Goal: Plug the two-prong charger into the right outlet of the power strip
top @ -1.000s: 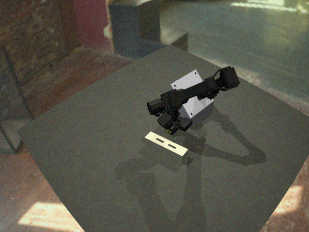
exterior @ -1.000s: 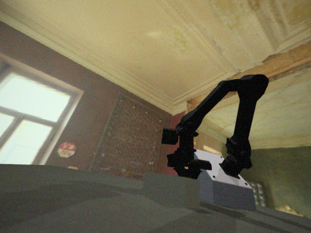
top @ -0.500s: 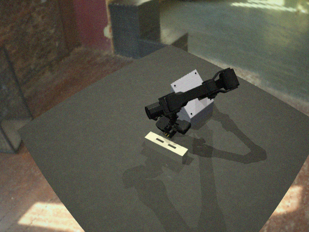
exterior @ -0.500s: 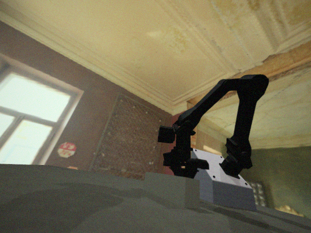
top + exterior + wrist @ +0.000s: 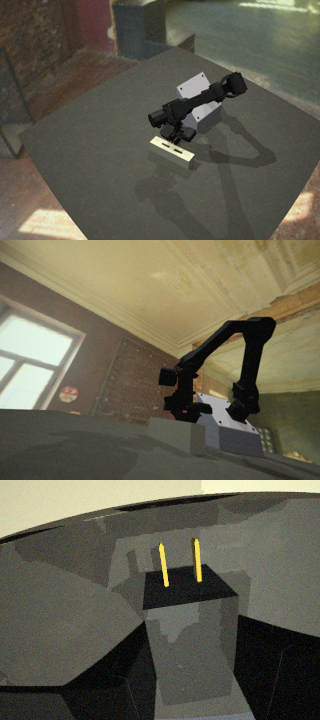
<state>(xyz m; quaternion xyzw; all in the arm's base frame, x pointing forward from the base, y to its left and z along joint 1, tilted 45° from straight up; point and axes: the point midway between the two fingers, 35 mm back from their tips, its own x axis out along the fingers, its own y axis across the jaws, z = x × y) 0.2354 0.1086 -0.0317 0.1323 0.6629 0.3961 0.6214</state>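
The charger lies 2 cm ahead of my gripper tip, 1 cm to the left of it and 1 cm above it.
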